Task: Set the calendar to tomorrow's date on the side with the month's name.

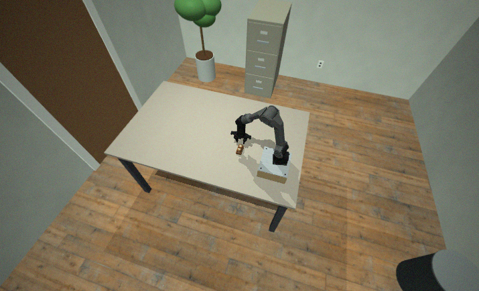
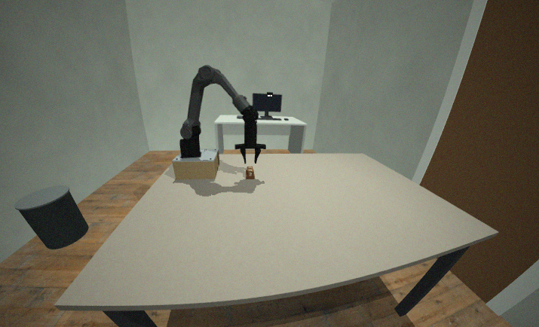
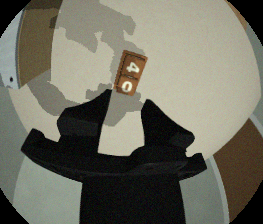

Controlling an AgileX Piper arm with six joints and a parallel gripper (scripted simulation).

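The wooden digit cube is 6 cm below my hand. The rest, counted from my hand: brown tray: 2 cm to the left, 8 cm below.
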